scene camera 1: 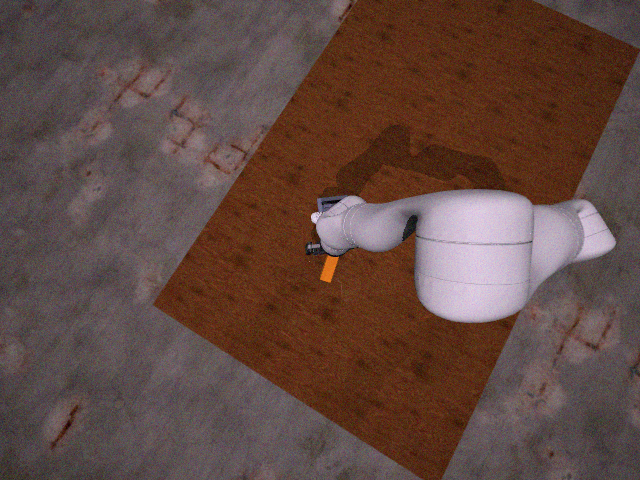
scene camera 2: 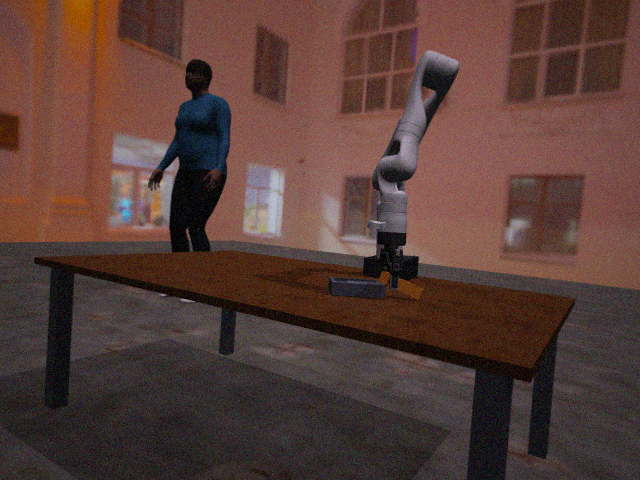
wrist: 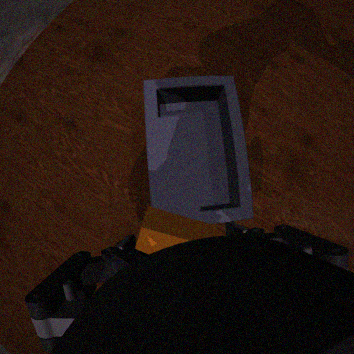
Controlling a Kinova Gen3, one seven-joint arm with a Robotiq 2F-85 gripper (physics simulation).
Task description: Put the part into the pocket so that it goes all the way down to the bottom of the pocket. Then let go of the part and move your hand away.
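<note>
The orange part lies outside the pocket, slanted on the table, with one end against the near end of the block. The pocket is a grey-blue block with an open rectangular hollow that shows nothing inside. My gripper is open and hangs low over the part, right by the block's near end. In the wrist view its fingers stand spread wide on both sides and hold nothing. Part of the orange piece is hidden under the gripper body.
The brown wooden table stands on a grey floor. The arm's dark base sits just behind the gripper. A person in a blue top stands behind the table at the left.
</note>
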